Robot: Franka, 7 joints.
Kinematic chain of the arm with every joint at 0, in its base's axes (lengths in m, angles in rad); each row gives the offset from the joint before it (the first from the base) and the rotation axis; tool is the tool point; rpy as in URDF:
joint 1: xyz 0 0 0.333 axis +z
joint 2: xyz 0 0 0 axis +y
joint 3: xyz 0 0 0.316 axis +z
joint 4: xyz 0.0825 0 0 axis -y
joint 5: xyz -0.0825 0 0.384 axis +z
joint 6: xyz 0 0 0 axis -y
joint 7: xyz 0.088 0 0 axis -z
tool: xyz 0 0 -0.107 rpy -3.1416 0 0
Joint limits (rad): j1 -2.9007..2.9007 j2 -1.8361..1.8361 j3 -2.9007..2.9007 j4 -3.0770..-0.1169 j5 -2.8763..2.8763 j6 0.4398..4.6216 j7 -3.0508..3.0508
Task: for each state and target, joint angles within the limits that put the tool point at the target. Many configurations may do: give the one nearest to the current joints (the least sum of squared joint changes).
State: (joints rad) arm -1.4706 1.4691 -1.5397 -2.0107 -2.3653 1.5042 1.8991
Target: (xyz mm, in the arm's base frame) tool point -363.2 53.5 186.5
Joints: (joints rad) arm -1.5284 1.3929 -1.0360 -2.8216 -2.3451 1.6653 1.8991
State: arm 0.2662 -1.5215 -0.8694 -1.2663 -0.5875 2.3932 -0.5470
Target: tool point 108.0 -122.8 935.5
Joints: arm 0.4109 -1.1595 -0.2458 -1.9244 -0.5507 2.2903 -0.5470
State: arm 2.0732 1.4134 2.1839 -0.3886 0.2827 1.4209 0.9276
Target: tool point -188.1 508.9 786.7
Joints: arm 1.6315 1.2581 2.4598 -0.5014 0.3660 0.9114 0.9276
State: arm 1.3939 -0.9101 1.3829 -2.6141 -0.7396 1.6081 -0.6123
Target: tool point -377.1 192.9 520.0
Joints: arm 1.3780 -0.9533 1.2306 -2.2834 -0.8206 1.6661 -0.6123
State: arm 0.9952 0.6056 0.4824 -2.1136 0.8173 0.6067 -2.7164
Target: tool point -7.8 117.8 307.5
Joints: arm 0.8013 0.2018 0.3694 -2.9645 0.4266 0.4398 -2.7164
